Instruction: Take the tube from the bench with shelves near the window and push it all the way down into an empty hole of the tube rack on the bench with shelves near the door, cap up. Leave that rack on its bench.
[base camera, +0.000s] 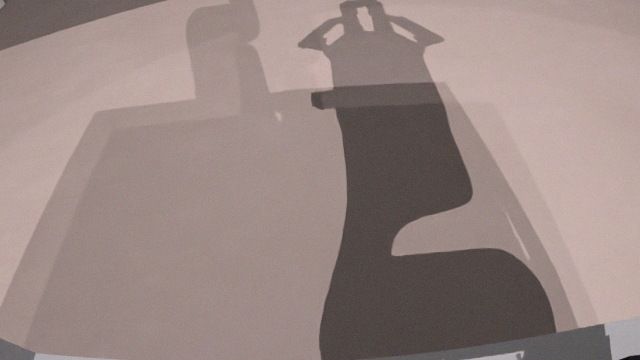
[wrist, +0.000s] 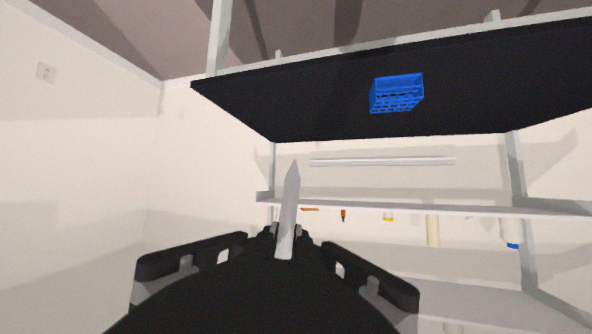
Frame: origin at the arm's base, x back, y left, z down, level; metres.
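Where they show: gripper, between the fingertips: (wrist: 286, 232).
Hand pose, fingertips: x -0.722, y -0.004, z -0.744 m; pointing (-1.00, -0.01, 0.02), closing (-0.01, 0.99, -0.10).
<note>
After its pixels a point has its place.
My gripper (wrist: 286, 232) @(y -0.004, x -0.722, z -0.744 m) is shut on the tube (wrist: 290, 205) @(y 0.000, x -0.708, z -0.714 m), low and left of centre in the wrist view, which is upside down. The tube is pale grey, and its pointed end sticks out past the fingertips toward the top of the picture. Its cap does not show. The blue tube rack (wrist: 396, 94) @(y 0.317, x -1.001, z -0.407 m) stands on the black bench top (wrist: 310, 100) @(y 0.060, x -1.127, z -0.366 m), beyond the gripper and to the picture's right, apart from the tube. Its small openings show, but I cannot tell which holes are empty. Gripper, tube and rack do not show in the base view.
Light shelves (wrist: 380, 206) @(y 0.457, x -1.375, z -0.804 m) with bottles and small items show past the bench top. A bench post (wrist: 218, 40) @(y -0.293, x -1.072, z -0.164 m) rises at the picture's upper left. A wall (wrist: 75, 165) @(y -1.605, x -1.650, z -0.592 m) is on the left. In the base view, shadows of the robot and its arm fall on the floor (base camera: 550, 125) @(y -0.344, x -0.472, z 0.396 m).
</note>
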